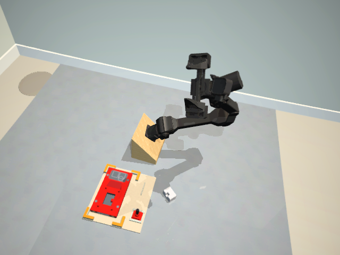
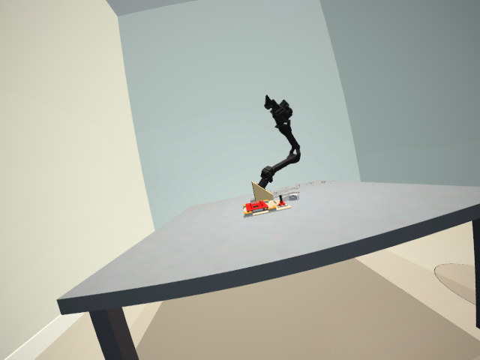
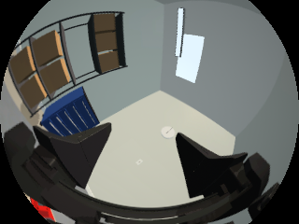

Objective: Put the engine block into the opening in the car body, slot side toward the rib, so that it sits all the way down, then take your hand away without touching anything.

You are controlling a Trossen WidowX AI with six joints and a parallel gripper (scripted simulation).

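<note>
Right now the engine block is 1 cm ahead of my gripper tip, 2 cm to the left of it and 60 cm below it.
</note>
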